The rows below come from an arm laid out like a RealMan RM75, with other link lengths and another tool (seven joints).
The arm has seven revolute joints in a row. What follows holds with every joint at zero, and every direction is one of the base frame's.
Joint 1 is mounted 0.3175 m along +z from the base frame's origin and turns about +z.
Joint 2 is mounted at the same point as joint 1 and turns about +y.
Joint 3 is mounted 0.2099 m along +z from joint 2 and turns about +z.
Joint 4 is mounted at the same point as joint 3 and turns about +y.
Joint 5 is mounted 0.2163 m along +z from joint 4 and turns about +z.
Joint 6 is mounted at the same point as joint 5 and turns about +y.
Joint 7 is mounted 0.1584 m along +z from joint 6 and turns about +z.
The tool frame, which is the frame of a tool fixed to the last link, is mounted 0.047 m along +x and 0.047 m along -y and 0.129 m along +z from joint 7; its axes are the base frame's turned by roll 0.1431, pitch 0 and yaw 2.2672 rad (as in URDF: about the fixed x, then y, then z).
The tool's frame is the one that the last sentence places.
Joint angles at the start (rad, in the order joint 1, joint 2, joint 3, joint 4, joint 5, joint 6, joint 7):
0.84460 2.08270 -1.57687 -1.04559 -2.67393 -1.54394 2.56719
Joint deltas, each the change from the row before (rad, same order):
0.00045 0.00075 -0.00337 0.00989 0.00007 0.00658 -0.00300
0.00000 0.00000 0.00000 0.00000 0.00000 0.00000 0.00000
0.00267 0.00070 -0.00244 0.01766 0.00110 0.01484 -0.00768
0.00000 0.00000 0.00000 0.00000 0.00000 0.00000 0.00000
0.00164 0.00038 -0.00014 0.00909 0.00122 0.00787 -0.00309
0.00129 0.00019 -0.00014 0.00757 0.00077 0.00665 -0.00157
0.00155 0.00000 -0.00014 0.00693 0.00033 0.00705 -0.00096
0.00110 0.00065 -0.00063 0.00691 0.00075 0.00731 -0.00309
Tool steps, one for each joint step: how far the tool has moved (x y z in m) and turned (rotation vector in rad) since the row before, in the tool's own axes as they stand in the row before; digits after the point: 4 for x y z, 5 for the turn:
-0.0006 -0.0005 0.0022 0.00330 -0.00179 -0.00162
0.0000 0.0000 0.0000 0.00000 0.00000 0.00000
-0.0007 0.0009 0.0030 0.00039 -0.00102 -0.00385
0.0000 0.0000 0.0000 0.00000 0.00000 0.00000
-0.0001 0.0006 0.0015 -0.00049 0.00088 -0.00059
-0.0003 0.0004 0.0012 -0.00052 0.00052 0.00064
-0.0003 0.0008 0.0009 -0.00176 0.00002 0.00090
0.0000 0.0008 0.0012 -0.00135 0.00045 -0.00161

